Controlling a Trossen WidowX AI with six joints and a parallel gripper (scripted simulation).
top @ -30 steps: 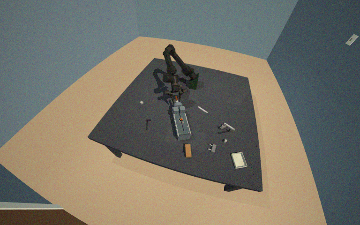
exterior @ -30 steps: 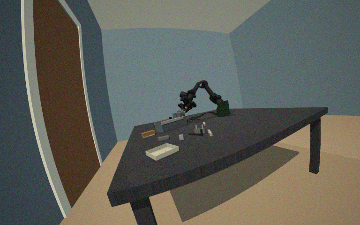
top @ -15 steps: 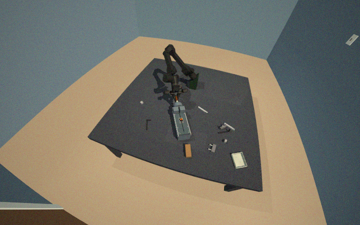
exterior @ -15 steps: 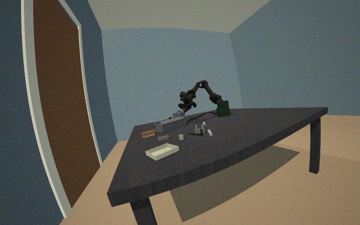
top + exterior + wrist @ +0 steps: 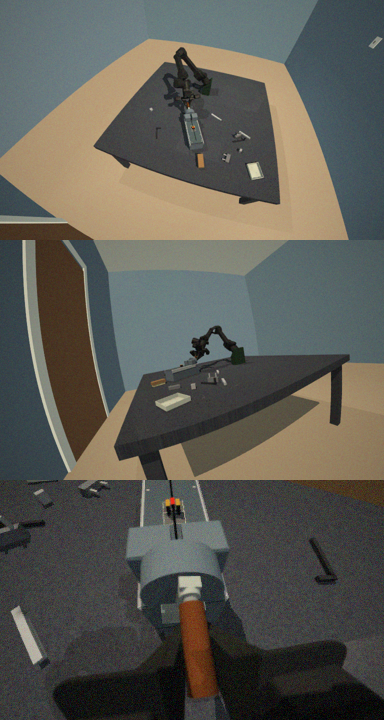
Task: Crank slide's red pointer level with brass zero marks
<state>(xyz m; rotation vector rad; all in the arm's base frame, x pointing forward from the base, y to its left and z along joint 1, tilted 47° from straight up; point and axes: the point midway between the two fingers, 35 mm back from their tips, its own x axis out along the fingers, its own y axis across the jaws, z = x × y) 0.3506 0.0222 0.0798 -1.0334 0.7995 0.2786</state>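
Right now the crank is 1 cm above my gripper tip. Also, from my gripper tip: orange crank handle: 2 cm above, 1 cm to the right, 1 cm behind; then red pointer: 14 cm ahead, 10 cm to the left, 1 cm below; then orange block: 31 cm ahead, 22 cm to the left, 8 cm below.
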